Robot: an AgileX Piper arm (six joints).
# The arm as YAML. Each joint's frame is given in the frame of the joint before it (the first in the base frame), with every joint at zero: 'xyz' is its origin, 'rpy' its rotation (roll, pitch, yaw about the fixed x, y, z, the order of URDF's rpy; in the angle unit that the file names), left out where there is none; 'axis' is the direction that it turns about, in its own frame. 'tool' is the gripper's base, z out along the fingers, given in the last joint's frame.
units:
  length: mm
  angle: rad
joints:
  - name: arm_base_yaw
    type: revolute
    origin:
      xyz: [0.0, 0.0, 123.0]
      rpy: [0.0, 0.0, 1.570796]
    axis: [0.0, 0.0, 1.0]
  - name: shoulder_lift
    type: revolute
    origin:
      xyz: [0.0, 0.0, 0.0]
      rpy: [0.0, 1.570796, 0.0]
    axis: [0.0, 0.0, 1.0]
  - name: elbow
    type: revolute
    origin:
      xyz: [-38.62, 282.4, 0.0]
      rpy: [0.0, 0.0, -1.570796]
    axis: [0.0, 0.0, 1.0]
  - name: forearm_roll
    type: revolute
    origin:
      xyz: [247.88, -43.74, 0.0]
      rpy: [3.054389, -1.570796, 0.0]
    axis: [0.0, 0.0, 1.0]
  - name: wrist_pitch
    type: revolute
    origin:
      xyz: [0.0, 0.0, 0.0]
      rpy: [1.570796, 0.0, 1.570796]
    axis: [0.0, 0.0, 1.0]
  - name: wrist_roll
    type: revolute
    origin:
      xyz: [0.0, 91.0, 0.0]
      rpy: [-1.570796, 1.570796, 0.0]
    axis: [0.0, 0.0, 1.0]
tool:
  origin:
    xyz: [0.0, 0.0, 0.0]
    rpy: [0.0, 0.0, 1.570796]
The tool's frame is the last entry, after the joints.
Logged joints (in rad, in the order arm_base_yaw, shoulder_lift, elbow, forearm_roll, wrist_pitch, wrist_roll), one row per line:
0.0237, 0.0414, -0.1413, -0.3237, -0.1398, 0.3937
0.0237, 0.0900, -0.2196, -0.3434, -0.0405, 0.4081
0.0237, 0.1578, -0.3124, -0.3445, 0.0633, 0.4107
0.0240, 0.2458, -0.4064, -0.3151, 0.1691, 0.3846
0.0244, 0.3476, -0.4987, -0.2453, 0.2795, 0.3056
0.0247, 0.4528, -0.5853, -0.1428, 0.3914, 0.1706
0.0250, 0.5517, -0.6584, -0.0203, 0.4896, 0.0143
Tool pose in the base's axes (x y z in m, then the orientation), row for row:
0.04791, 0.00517, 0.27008, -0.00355, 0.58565, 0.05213, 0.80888
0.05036, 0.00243, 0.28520, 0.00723, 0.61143, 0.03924, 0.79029
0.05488, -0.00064, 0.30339, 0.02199, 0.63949, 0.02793, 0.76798
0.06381, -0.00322, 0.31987, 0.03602, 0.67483, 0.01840, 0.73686
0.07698, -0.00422, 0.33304, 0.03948, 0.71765, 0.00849, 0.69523
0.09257, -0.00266, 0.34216, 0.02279, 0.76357, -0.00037, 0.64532
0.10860, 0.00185, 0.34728, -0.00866, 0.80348, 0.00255, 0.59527
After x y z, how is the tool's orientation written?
As a quaternion, x y z w.
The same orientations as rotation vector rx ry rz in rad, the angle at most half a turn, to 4 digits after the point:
-0.0076, 1.2521, 0.1115
0.0156, 1.3162, 0.0845
0.0477, 1.3881, 0.0606
0.0791, 1.4821, 0.0404
0.0881, 1.6016, 0.0189
0.0519, 1.7379, -0.0008
-0.0201, 1.8663, 0.0059

